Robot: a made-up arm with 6 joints.
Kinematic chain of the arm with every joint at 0, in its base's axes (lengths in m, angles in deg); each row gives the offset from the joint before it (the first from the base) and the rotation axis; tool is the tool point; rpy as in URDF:
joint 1: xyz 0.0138 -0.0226 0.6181 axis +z
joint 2: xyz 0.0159 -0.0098 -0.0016 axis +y
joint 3: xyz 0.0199 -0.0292 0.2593 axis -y
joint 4: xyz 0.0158 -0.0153 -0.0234 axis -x
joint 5: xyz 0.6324 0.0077 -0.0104 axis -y
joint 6: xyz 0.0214 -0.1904 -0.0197 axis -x
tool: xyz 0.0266 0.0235 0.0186 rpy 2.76 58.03 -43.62
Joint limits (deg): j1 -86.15..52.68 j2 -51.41..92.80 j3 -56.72..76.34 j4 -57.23..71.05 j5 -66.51..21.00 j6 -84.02..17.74
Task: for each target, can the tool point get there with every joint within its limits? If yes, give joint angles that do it. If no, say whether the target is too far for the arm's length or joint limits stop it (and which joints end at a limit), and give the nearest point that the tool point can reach.
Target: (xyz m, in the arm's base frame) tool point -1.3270 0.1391 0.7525
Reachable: no: too far | nearest point -0.7194 0.0658 1.2370 | short by 0.781 m
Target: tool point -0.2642 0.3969 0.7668
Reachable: no: joint limits stop it (at a limit: joint 2, joint 3, joint 4, joint 5, joint 6) | nearest point -0.2254 0.3383 0.4314 | short by 0.343 m
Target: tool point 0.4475 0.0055 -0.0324
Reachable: yes | joints 33.04 76.13 6.56 -24.50 -49.99 -72.57
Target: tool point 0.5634 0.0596 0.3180
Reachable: yes | joints 28.77 11.19 -31.89 -20.08 -16.53 6.51
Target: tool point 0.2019 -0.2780 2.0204
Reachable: no: too far | nearest point 0.1493 -0.2066 1.5774 | short by 0.452 m
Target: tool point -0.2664 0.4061 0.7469
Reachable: no: joint limits stop it (at a limit: joint 2, joint 3, joint 4, joint 5, joint 6) | nearest point -0.2231 0.3398 0.4314 | short by 0.325 m
